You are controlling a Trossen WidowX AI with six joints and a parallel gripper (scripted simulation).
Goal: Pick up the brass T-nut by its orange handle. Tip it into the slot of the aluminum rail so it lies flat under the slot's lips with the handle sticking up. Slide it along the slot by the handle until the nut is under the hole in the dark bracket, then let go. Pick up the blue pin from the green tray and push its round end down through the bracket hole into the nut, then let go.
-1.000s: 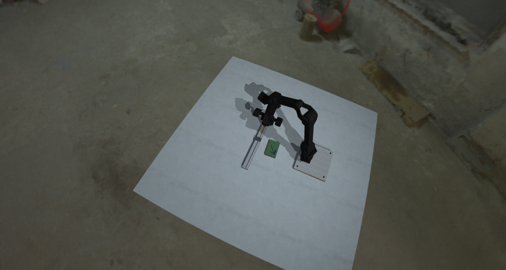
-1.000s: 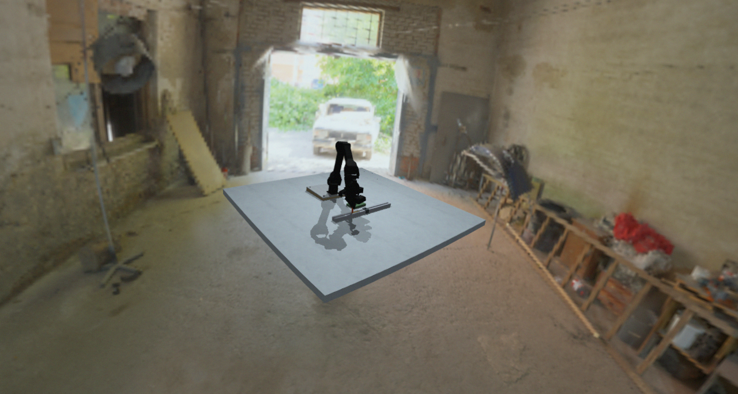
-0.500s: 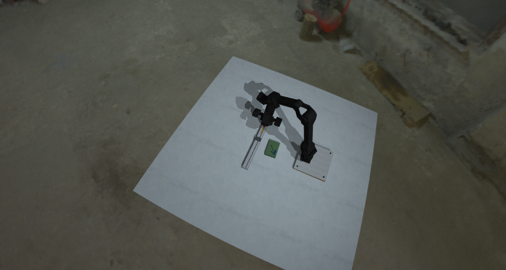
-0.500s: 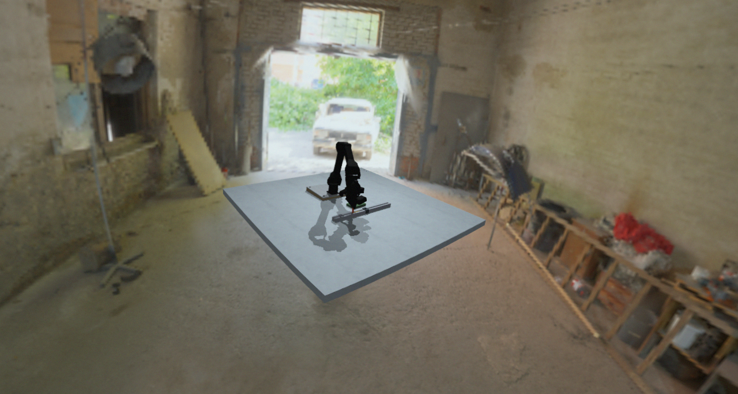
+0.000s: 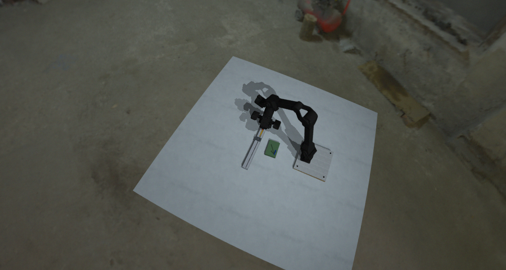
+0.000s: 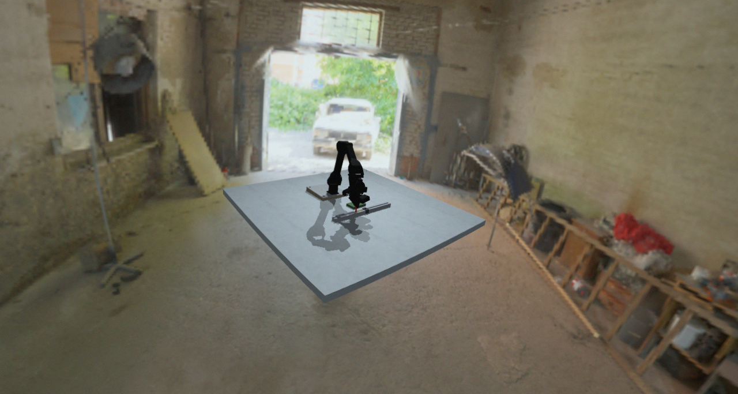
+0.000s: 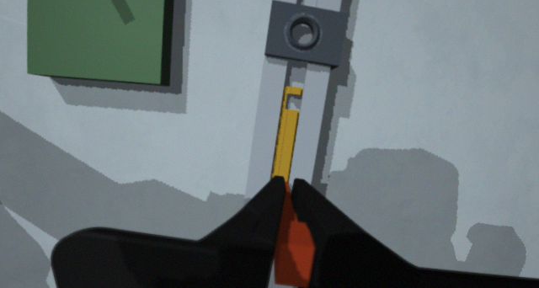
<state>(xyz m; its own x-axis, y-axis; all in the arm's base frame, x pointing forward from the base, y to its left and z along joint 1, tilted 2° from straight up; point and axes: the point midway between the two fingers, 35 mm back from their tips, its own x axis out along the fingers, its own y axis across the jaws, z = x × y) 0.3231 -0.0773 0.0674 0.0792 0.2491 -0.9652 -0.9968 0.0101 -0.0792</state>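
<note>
The aluminum rail is 70 mm to the left of my gripper tip and 30 mm below it. Also, from my gripper tip: brass T-nut (20 mm to the left); green tray (120 mm behind, 110 mm to the left, 40 mm below); blue pin (130 mm to the left, 130 mm behind, 20 mm below).
</note>
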